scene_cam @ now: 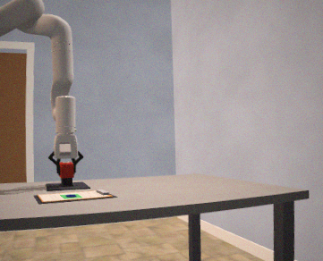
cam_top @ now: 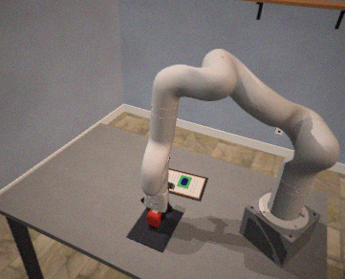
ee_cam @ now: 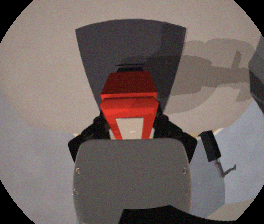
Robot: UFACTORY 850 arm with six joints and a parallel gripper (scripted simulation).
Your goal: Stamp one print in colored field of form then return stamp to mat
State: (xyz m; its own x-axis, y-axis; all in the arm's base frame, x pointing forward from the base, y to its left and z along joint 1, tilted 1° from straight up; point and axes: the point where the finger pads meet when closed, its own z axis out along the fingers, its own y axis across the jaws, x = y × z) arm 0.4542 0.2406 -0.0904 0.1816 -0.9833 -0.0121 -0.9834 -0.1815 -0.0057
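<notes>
Now: the red stamp 20 mm below my hand. From my hand the other things lie so: form 300 mm to the right, 60 mm below, 60 mm ahead; then mat 70 mm below.
</notes>
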